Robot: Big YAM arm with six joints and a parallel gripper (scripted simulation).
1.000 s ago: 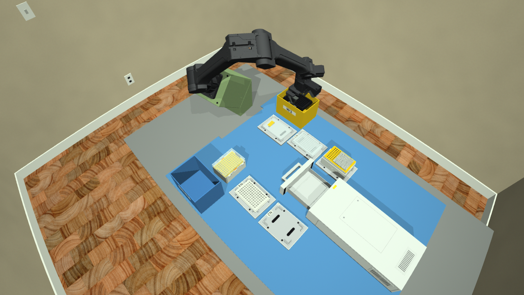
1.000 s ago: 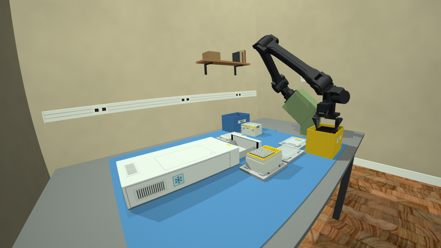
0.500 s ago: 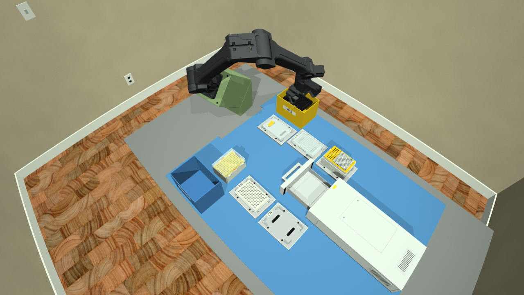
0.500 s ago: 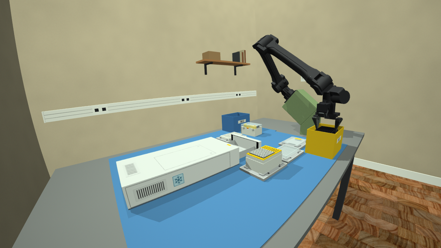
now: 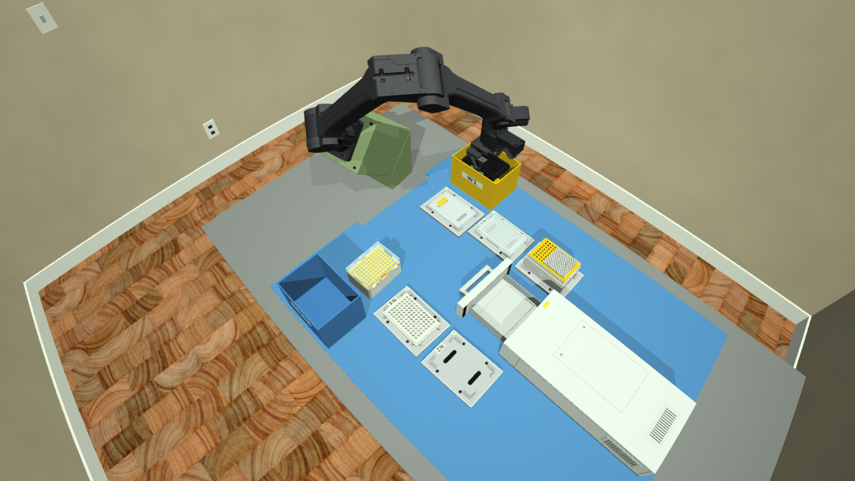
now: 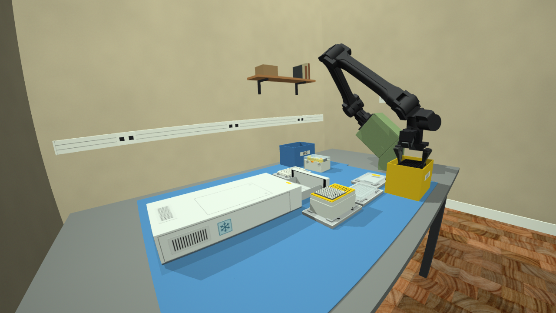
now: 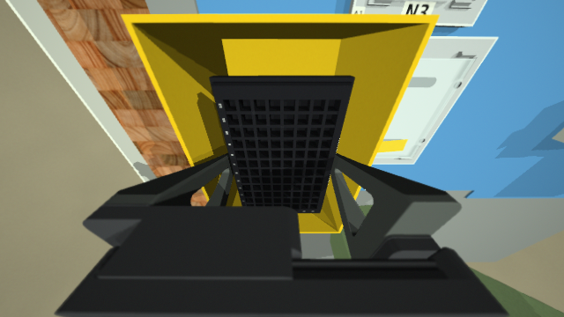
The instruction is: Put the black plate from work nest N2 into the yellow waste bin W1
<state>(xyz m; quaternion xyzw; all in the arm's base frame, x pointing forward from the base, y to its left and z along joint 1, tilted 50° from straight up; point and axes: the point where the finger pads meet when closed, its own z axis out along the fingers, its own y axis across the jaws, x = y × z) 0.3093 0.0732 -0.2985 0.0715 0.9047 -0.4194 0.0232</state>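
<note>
My hand is right at the black plate. The rest, counted from my hand: yellow waste bin W1 (70 mm below); then drawer (370 mm to the right, 320 mm ahead, 70 mm below); then yellow-topped tip box (320 mm ahead, 180 mm to the right, 50 mm below).
</note>
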